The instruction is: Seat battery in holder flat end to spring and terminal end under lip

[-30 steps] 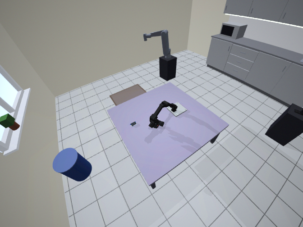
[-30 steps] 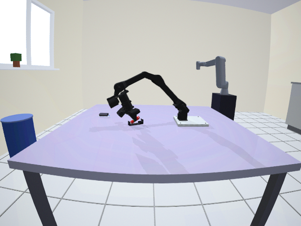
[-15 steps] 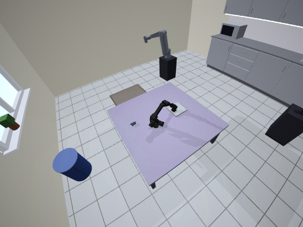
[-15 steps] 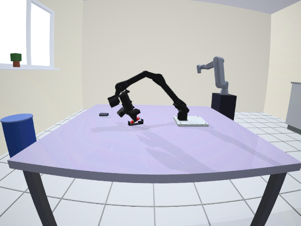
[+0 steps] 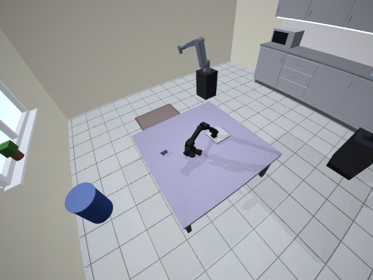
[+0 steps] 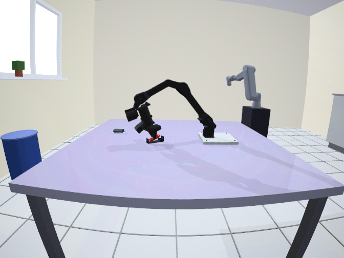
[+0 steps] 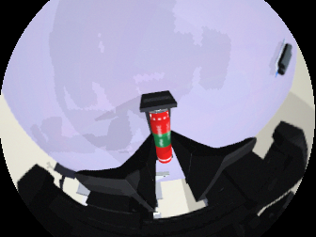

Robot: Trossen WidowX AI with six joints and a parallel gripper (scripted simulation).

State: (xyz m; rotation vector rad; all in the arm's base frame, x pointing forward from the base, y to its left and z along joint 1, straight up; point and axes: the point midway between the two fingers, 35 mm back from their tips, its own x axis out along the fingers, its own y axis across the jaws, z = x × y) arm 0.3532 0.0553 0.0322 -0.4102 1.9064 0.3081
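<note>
The battery is 10 mm above my gripper tip.
</note>
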